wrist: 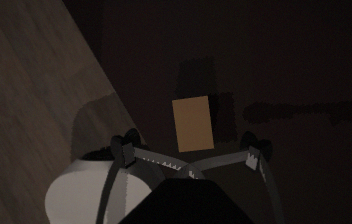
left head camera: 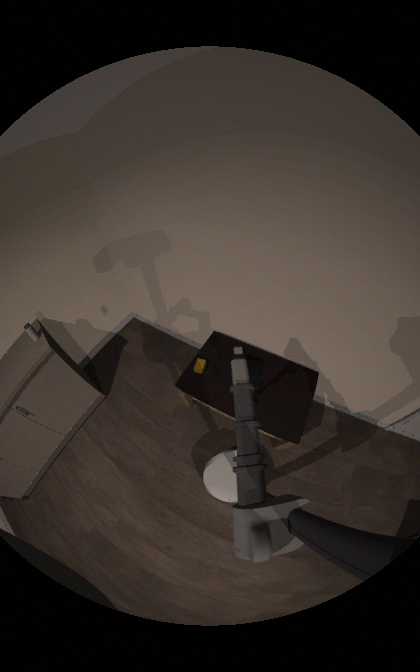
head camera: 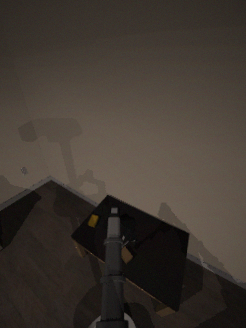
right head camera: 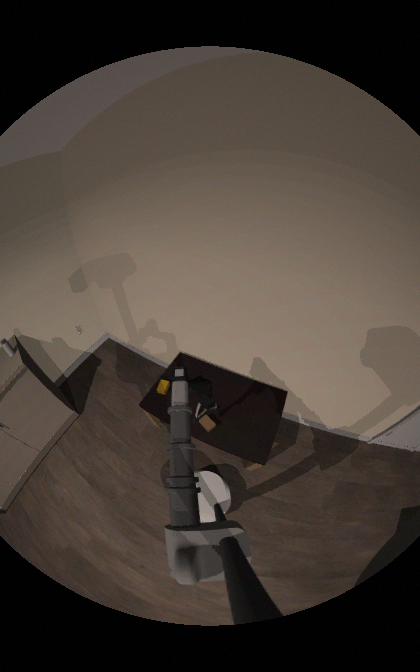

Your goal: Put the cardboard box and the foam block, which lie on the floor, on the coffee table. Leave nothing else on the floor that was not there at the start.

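Places are measured from the robot's base along level axes (x ahead, y left, z up), in metres.
Pixels of known places: gripper, fingertip midpoint: (wrist: pixel 189 142) (head camera: pixel 126 247); robot's base at its link origin: (left head camera: pixel 231 474).
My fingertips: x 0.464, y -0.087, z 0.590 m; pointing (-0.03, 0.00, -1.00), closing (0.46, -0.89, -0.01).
Note:
For each thing: its top centre in the pictures, then the offset to it from my fingertips. Level surfaces: height alone.
- cardboard box at its top centre: (wrist: pixel 193 124) (head camera: pixel 125 253) 0.004 m ahead, 0.002 m right, 0.118 m down
- coffee table at its surface level: 0.168 m down
- yellow foam block at its top centre: (left head camera: pixel 199 363) (head camera: pixel 93 219) 0.289 m ahead, 0.280 m left, 0.123 m down
- small grey cylinder at its top centre: (left head camera: pixel 25 324) 0.254 m ahead, 1.497 m left, 0.440 m up
The cardboard box (head camera: pixel 128 254) (right head camera: pixel 207 422) (wrist: pixel 193 124) is tan and rests on the dark top of the coffee table (head camera: pixel 160 270) (left head camera: pixel 295 395) (right head camera: pixel 250 430) (wrist: pixel 300 50), near its front edge. In the left head view the arm hides it. The yellow foam block (head camera: pixel 93 220) (left head camera: pixel 200 365) (right head camera: pixel 163 386) lies on the same table top near its left end. My gripper (right head camera: pixel 206 411) (wrist: pixel 189 142) is open and empty above the table. Its fingers stand wide apart, and in the wrist view the box shows below and just beyond them, clear of both fingertips.
A pale cabinet (left head camera: pixel 45 410) (right head camera: pixel 30 430) stands at the left, with a small grey cylinder (left head camera: pixel 32 331) (right head camera: pixel 8 347) on top. My white round base (left head camera: pixel 220 477) (right head camera: pixel 212 492) (wrist: pixel 95 190) is on the floor before the table. The wall runs behind the table.

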